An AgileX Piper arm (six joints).
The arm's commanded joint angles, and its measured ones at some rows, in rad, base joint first. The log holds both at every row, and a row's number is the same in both.
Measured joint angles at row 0:
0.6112 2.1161 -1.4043 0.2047 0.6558 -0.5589
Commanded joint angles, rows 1 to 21:
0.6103 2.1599 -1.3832 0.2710 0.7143 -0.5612
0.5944 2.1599 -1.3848 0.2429 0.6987 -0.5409
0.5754 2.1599 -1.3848 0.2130 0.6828 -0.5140
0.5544 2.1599 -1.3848 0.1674 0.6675 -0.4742
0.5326 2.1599 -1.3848 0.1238 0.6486 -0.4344
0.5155 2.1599 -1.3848 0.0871 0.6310 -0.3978
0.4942 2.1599 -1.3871 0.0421 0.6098 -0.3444
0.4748 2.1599 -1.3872 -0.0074 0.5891 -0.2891
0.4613 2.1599 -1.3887 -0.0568 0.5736 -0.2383
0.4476 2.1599 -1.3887 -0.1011 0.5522 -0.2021
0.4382 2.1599 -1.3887 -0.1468 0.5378 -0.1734
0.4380 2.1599 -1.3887 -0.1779 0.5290 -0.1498
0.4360 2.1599 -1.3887 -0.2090 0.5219 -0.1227
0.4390 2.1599 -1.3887 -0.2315 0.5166 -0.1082
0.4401 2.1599 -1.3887 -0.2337 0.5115 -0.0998
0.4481 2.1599 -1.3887 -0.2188 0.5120 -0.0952
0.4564 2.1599 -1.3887 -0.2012 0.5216 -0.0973
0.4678 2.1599 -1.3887 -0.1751 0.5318 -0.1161
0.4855 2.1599 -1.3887 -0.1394 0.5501 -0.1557
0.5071 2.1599 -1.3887 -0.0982 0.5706 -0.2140
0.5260 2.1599 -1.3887 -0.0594 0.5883 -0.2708
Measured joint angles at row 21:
0.4740 2.1319 -1.4043 -0.1519 0.5027 -0.1315
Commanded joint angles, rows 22 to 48:
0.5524 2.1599 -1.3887 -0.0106 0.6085 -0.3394
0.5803 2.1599 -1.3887 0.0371 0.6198 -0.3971
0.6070 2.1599 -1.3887 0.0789 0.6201 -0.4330
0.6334 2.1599 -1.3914 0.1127 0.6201 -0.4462
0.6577 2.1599 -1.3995 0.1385 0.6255 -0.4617
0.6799 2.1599 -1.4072 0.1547 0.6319 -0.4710
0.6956 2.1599 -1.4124 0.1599 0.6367 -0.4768
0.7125 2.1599 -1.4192 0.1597 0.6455 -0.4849
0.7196 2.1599 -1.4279 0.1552 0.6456 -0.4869
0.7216 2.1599 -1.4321 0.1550 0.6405 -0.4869
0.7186 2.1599 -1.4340 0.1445 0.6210 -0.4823
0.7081 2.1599 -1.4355 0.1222 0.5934 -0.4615
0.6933 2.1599 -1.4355 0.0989 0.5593 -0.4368
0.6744 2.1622 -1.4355 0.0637 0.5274 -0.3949
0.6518 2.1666 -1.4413 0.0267 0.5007 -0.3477
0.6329 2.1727 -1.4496 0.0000 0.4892 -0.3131
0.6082 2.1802 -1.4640 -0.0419 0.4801 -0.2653
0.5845 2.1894 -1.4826 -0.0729 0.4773 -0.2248
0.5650 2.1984 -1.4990 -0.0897 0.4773 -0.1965
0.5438 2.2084 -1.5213 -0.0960 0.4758 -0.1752
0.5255 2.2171 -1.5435 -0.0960 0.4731 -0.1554
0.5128 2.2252 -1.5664 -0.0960 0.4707 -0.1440
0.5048 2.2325 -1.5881 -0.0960 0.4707 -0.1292
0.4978 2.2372 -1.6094 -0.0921 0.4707 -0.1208
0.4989 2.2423 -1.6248 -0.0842 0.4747 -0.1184
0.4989 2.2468 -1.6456 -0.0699 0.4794 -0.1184
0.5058 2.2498 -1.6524 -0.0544 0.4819 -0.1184
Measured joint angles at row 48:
0.5019 2.2356 -1.5993 -0.0791 0.4775 -0.1376
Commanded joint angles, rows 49 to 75:
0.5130 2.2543 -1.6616 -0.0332 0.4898 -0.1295
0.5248 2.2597 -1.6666 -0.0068 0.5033 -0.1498
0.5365 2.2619 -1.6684 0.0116 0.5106 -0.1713
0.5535 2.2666 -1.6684 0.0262 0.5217 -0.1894
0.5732 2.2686 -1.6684 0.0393 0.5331 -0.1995
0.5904 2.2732 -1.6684 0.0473 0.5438 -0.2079
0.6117 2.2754 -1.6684 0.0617 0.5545 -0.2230
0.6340 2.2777 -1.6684 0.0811 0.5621 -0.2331
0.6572 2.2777 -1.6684 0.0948 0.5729 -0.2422
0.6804 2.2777 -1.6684 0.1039 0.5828 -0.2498
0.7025 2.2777 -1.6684 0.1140 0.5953 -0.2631
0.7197 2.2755 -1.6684 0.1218 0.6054 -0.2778
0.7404 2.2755 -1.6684 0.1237 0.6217 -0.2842
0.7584 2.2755 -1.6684 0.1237 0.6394 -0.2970
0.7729 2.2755 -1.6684 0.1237 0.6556 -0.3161
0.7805 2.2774 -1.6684 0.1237 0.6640 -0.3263
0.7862 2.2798 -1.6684 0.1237 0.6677 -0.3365
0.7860 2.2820 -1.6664 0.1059 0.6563 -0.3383
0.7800 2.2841 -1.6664 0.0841 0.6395 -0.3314
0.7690 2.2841 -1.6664 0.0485 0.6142 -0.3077
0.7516 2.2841 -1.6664 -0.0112 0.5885 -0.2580
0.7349 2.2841 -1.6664 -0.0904 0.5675 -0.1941
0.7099 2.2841 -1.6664 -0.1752 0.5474 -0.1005
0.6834 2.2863 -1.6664 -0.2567 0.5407 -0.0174
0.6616 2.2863 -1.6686 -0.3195 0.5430 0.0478
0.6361 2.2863 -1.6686 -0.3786 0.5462 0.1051
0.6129 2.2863 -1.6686 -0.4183 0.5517 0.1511
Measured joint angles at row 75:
0.7146 2.2754 -1.6741 -0.1796 0.5405 -0.0584
